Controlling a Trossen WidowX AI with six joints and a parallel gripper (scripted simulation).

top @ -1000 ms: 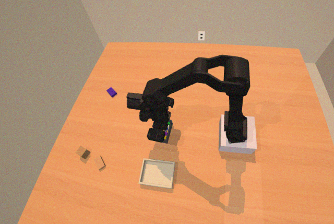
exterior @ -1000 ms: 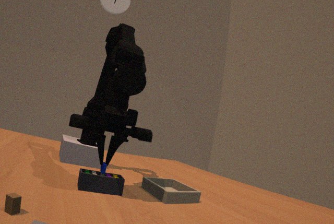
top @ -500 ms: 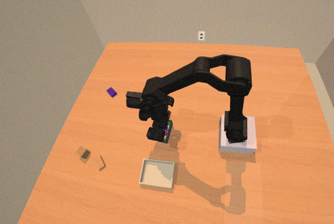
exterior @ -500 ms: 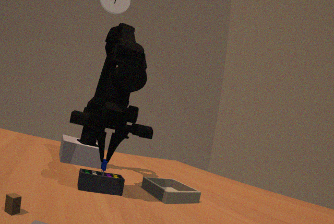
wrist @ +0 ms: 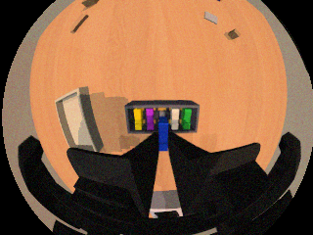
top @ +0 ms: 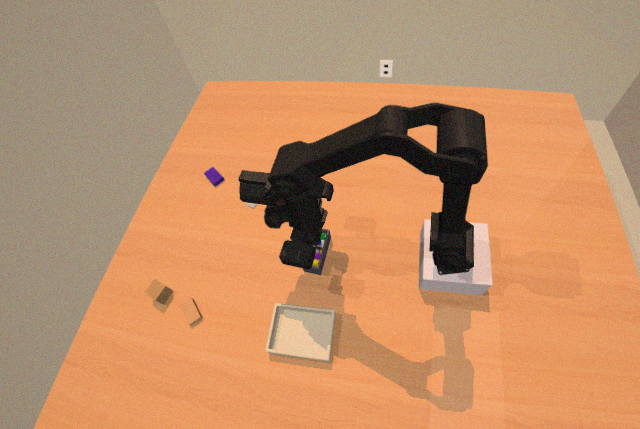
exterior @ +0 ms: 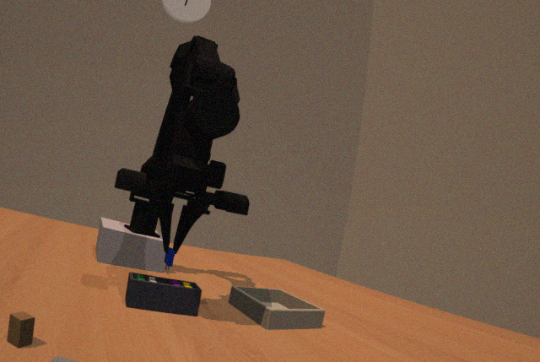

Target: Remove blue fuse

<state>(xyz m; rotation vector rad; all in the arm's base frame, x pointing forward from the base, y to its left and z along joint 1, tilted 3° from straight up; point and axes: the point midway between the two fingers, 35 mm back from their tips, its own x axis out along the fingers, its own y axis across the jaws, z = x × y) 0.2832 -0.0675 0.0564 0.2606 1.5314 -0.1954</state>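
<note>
Right now the tray is 180 mm to the left of my gripper tip, 80 mm below it and 40 mm ahead of it. From my gripper tip the other things lie so: grey tile: 180 mm ahead, 170 mm to the right, 80 mm below; brown block: 200 mm to the right, 130 mm ahead, 70 mm below; blue fuse: 10 mm below.
</note>
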